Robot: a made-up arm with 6 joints. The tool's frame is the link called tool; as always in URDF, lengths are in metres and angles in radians. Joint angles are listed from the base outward.
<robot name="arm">
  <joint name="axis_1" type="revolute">
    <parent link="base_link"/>
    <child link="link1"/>
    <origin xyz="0.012 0.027 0.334" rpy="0 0 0"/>
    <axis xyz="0 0 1"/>
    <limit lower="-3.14" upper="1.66"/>
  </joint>
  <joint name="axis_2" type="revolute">
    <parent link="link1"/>
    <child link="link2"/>
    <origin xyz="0.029 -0.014 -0.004" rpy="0 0 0"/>
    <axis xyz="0 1 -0.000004"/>
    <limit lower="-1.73" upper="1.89"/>
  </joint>
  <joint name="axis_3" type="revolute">
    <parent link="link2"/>
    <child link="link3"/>
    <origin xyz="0.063 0.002 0.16" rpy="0 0 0"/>
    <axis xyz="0 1 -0.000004"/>
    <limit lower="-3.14" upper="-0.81"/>
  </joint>
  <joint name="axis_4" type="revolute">
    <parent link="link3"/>
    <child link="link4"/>
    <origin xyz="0.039 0.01 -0.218" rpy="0 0 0"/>
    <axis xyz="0 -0.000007 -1"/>
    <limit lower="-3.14" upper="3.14"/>
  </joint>
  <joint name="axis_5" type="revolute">
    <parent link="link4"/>
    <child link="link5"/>
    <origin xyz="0.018 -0.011 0.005" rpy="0 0 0"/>
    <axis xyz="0 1 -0.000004"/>
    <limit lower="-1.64" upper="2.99"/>
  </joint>
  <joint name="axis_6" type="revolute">
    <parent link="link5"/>
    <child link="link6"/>
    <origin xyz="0.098 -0.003 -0.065" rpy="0 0 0"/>
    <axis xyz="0 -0.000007 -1"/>
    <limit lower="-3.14" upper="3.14"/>
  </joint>
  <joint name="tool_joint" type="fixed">
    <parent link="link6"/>
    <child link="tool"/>
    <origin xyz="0.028 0.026 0.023" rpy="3.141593 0 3.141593"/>
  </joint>
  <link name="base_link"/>
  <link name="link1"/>
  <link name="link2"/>
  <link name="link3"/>
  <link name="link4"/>
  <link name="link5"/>
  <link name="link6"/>
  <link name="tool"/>
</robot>
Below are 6 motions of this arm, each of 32 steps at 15 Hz.
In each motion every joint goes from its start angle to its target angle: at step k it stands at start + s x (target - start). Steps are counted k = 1, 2, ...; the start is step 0. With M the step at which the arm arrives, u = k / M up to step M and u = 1 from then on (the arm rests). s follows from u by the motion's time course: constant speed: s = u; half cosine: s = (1 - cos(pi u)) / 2; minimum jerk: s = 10 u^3 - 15 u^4 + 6 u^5.
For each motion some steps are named. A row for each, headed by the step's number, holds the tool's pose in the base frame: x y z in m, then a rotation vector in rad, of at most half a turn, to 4 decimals.
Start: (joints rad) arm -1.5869 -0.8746 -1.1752 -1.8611 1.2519 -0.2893
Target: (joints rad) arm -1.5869 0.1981 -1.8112 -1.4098 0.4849 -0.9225
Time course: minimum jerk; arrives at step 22
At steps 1, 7, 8, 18, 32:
1: 0.0151 -0.2119 0.6512 -0.9240 -0.9650 1.5904
7: 0.0316 -0.2545 0.6344 -0.7164 -1.1828 1.5454
8: 0.0376 -0.2691 0.6270 -0.6375 -1.2556 1.5289
18: 0.0858 -0.3840 0.5234 0.1887 -1.7792 1.4173
32: 0.0879 -0.3891 0.5153 0.2405 -1.7996 1.4161

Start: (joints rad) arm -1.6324 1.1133 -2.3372 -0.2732 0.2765 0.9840
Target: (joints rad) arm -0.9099 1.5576 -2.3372 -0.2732 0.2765 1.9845
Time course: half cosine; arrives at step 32
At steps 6, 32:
6: 0.0212 -0.5089 0.3928 2.1181 0.8076 -0.4973
32: 0.3057 -0.3829 0.1808 2.5570 0.6409 0.1834

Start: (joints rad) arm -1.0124 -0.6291 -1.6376 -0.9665 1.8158 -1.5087
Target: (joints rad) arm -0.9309 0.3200 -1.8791 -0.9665 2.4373 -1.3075
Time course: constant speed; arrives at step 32
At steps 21, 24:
21: 0.1700 -0.2731 0.5361 -0.0369 -2.1876 -0.0139
24: 0.1781 -0.2831 0.5112 -0.0511 -2.1333 -0.1175

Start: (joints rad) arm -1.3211 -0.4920 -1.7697 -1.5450 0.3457 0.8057
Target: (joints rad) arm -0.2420 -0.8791 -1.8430 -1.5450 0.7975 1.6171
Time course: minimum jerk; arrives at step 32
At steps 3, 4, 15, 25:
3: 0.1879 -0.1342 0.7372 0.6860 0.9093 -2.0190
4: 0.1888 -0.1313 0.7384 0.6862 0.9013 -2.0061
15: 0.1742 0.0057 0.7873 0.7202 0.5795 -1.3290
25: 0.0550 0.0924 0.8152 0.8225 0.3221 -0.4616

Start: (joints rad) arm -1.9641 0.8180 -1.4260 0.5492 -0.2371 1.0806
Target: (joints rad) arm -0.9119 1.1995 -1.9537 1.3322 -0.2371 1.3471
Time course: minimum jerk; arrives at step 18
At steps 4, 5, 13, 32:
4: -0.2339 -0.3604 0.2964 2.2599 -0.5736 -0.2505
5: -0.2142 -0.3709 0.2915 2.2509 -0.5754 -0.1992
13: 0.0684 -0.3941 0.2119 2.2694 -0.6251 0.4883
32: 0.1205 -0.3742 0.1945 2.3018 -0.6398 0.6143

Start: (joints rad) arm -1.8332 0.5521 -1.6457 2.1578 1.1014 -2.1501
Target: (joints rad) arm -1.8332 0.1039 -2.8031 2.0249 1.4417 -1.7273
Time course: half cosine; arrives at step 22
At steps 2, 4, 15, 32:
2: -0.1072 -0.3939 0.3393 0.6817 1.1641 -0.7160
4: -0.1080 -0.3994 0.3705 0.5895 1.1410 -0.7448
15: -0.0618 -0.2607 0.7064 -0.5086 1.0078 -0.9723
32: -0.0282 -0.1503 0.7641 -0.8657 1.0155 -1.0385

